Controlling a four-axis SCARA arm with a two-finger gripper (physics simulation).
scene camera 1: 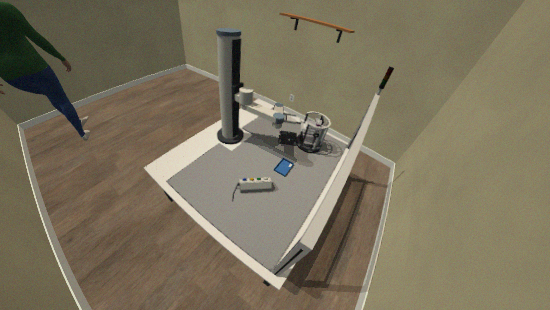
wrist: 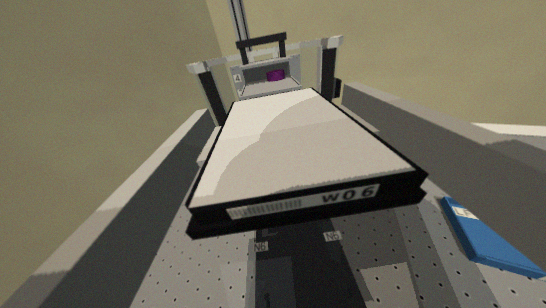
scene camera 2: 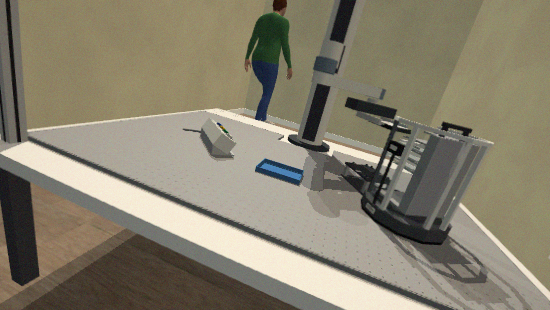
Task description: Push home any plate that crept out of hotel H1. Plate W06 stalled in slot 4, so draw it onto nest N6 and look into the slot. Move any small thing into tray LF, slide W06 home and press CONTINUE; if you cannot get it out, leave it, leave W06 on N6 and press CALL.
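Pixels of known places: gripper, fingertip midpoint: (scene camera 1: 295, 119) (wrist: 276, 109); arm's base, link origin: (scene camera 1: 230, 135) (scene camera 2: 308, 144).
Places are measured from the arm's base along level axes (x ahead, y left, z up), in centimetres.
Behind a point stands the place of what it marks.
Observation:
My gripper (wrist: 276, 109) {x 47.4, y 31.4, z 26.6 cm} is shut on plate W06 (wrist: 305, 150) {x 42.6, y 27.8, z 26.7 cm}, a pale plate with a black edge, held level in front of hotel H1 (scene camera 1: 310, 148) {x 68.8, y 30.0, z 6.5 cm} (scene camera 2: 415, 226) {x 75.1, y 40.5, z 5.3 cm} (wrist: 198, 67) {x 51.6, y 43.3, z 29.9 cm}. The plate is outside slot 4. A small purple round thing (wrist: 275, 75) {x 63.9, y 39.2, z 26.2 cm} lies inside slot 4, right of its middle. The dark nest N6 (scene camera 1: 287, 138) {x 46.4, y 26.0, z 7.2 cm} (scene camera 2: 368, 171) {x 44.3, y 29.7, z 7.3 cm} (wrist: 312, 270) {x 43.1, y 27.3, z 7.3 cm} stands below the plate, partly hidden by it in the wrist view. Blue tray LF (scene camera 1: 283, 167) {x 60.1, y -1.0, z 1.5 cm} (scene camera 2: 279, 172) {x 60.4, y -0.8, z 1.4 cm} (wrist: 500, 245) {x 58.5, y 2.3, z 1.5 cm} lies beside the nest. The button box (scene camera 1: 256, 185) {x 56.2, y -32.2, z 7.6 cm} (scene camera 2: 215, 137) {x 62.4, y -26.5, z 7.1 cm} has several coloured buttons; their labels are unreadable.
The arm's column (scene camera 1: 228, 85) {x 5.1, y -5.4, z 53.6 cm} (scene camera 2: 314, 112) {x 7.7, y -0.7, z 19.5 cm} stands behind the nest and tray. A black handle (wrist: 261, 40) {x 66.2, y 42.2, z 31.7 cm} tops the hotel. A long white barrier (scene camera 1: 330, 192) {x 97.2, y -49.1, z 62.0 cm} runs along one table edge, with a signal tower (scene camera 1: 385, 78) {x 97.9, y 66.2, z 76.6 cm}. A person (scene camera 1: 22, 50) (scene camera 2: 270, 40) is beyond the table.

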